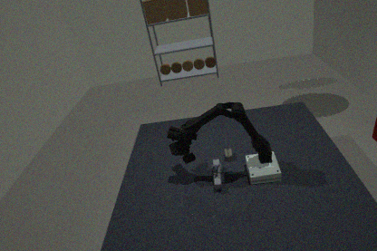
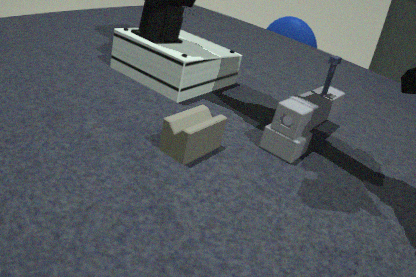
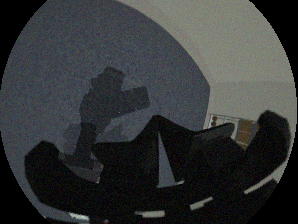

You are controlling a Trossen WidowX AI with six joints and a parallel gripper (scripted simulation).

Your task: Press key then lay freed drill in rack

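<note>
The small dark key lies 21 cm behind my gripper tip, 13 cm to the left of it and 3 cm below it. From my gripper tip the other things lie so: yellow drill (21 cm behind, 8 cm to the left, 7 cm below); then light grey holder block (21 cm behind, 10 cm to the left, 8 cm below); then rack (28 cm behind, 9 cm below, 7 cm to the right).
</note>
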